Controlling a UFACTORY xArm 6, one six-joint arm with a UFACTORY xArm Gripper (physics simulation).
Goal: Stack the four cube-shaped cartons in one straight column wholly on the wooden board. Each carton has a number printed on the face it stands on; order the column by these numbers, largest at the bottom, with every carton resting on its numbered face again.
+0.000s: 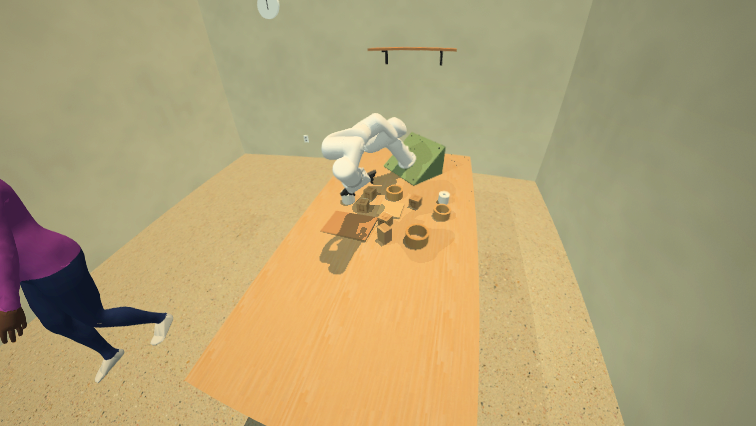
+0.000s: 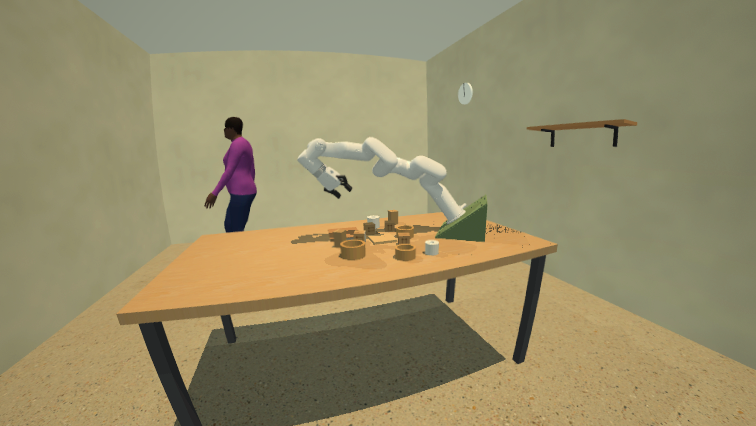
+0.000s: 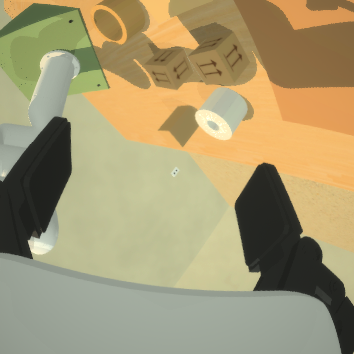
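Pixels of known places: gripper, between the fingertips: [image 1: 362,186] [image 2: 345,193] [image 3: 161,164]; arm's base, origin of its link: [image 1: 407,160] [image 2: 456,217] [image 3: 59,64].
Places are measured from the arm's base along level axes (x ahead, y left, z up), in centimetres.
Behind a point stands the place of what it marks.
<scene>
Four cube cartons with arrow marks stand apart on the table: one carton [image 1: 370,193] @(x 34.7, y -20.6, z -2.7 cm) [image 2: 389,225] @(x 32.7, y -19.0, z -3.7 cm) [image 3: 170,68] @(x 34.4, y -21.2, z -2.9 cm), another carton [image 1: 362,205] @(x 45.7, y -23.6, z -2.7 cm) [image 2: 369,228] @(x 44.1, y -21.2, z -4.2 cm) [image 3: 220,58] @(x 45.7, y -23.1, z -2.2 cm), a third carton [image 1: 415,201] @(x 41.6, y 3.6, z -2.6 cm) [image 2: 403,238] @(x 40.3, y 5.9, z -3.3 cm) and a fourth carton [image 1: 385,218] @(x 56.2, y -11.2, z -2.1 cm) [image 2: 359,236] @(x 55.9, y -9.0, z -3.6 cm). Their numbered faces are hidden. A reddish-brown board [image 1: 334,224] @(x 56.1, y -36.8, z -6.9 cm) [image 2: 343,231] [image 3: 310,110] @(x 51.0, y -36.7, z -7.0 cm) lies flat beside them, and a thin pale panel [image 1: 394,211] @(x 45.5, y -7.2, z -6.4 cm) [image 2: 381,239] @(x 45.0, y -6.5, z -6.3 cm) lies among them; I cannot tell their materials. My gripper [image 1: 360,185] @(x 57.4, y -20.7, z 16.2 cm) [image 2: 344,192] @(x 57.4, y -20.7, z 16.2 cm) [image 3: 161,164] @(x 57.4, y -20.7, z 16.2 cm) is open and empty, tilted, above the table.
Round brown rings [image 1: 416,236] [image 2: 405,252] [image 3: 108,23], white rolls [image 1: 443,197] [image 2: 373,221] @(x 37.0, y -30.0, z -3.1 cm) [image 3: 222,114] @(x 38.7, y -31.8, z -1.9 cm), a tall brown box [image 1: 384,233] @(x 68.1, y -11.0, z -0.5 cm) [image 2: 338,238] @(x 66.6, y -9.2, z -2.8 cm) and another brown box [image 2: 392,216] @(x 22.9, y -31.5, z -2.2 cm) stand around the cartons. The green wedge base [image 1: 431,166] @(x 9.9, y 14.7, z 1.3 cm) [image 2: 470,224] @(x 7.8, y 17.5, z 1.0 cm) carries the arm. A person [image 1: 47,248] [image 2: 240,169] is beyond the table.
</scene>
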